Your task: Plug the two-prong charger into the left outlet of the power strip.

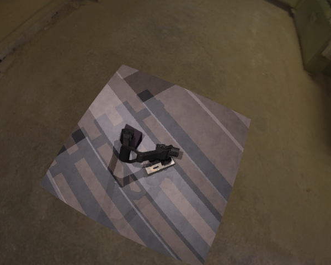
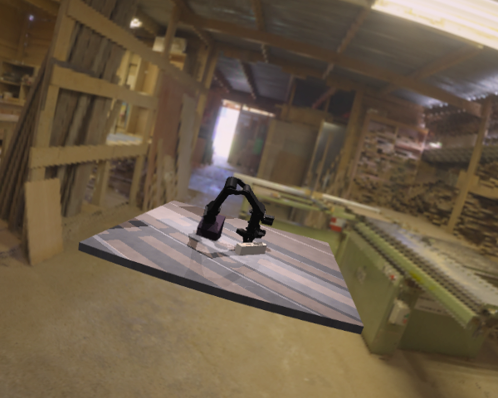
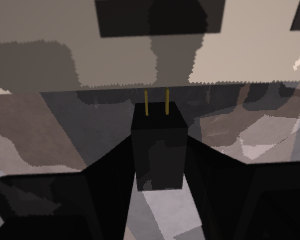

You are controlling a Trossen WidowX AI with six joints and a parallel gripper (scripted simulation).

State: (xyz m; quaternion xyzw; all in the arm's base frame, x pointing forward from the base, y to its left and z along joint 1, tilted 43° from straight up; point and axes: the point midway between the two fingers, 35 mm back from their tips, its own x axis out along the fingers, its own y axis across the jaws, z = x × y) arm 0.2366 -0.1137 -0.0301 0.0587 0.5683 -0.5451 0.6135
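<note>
My gripper tip is 10 mm short of the black two-prong charger, 10 mm to the left of it and 10 mm below it.
</note>
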